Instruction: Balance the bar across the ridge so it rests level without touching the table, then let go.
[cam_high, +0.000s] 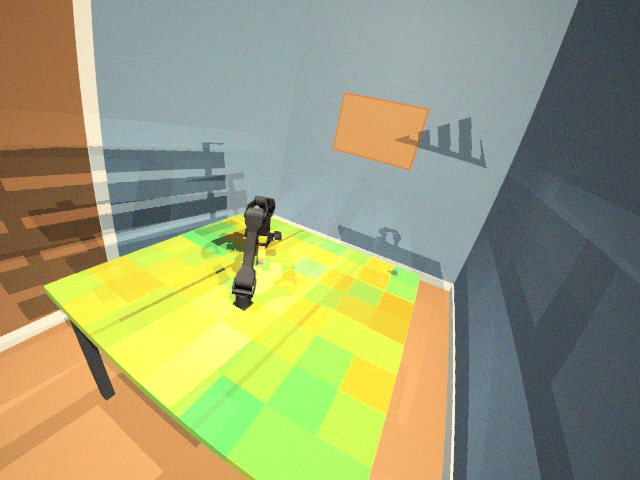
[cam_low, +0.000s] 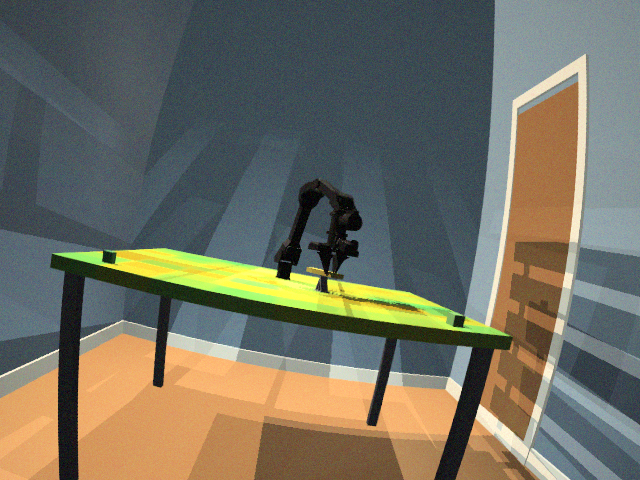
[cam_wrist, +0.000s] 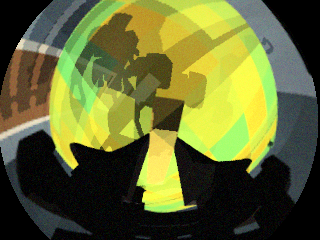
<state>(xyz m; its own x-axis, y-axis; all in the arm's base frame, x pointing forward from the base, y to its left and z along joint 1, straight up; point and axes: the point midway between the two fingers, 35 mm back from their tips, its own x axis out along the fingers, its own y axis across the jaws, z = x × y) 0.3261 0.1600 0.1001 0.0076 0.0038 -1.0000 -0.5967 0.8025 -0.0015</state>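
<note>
Now: the bar 20 mm behind my gripper tip and 20 mm to the right of it.
</note>
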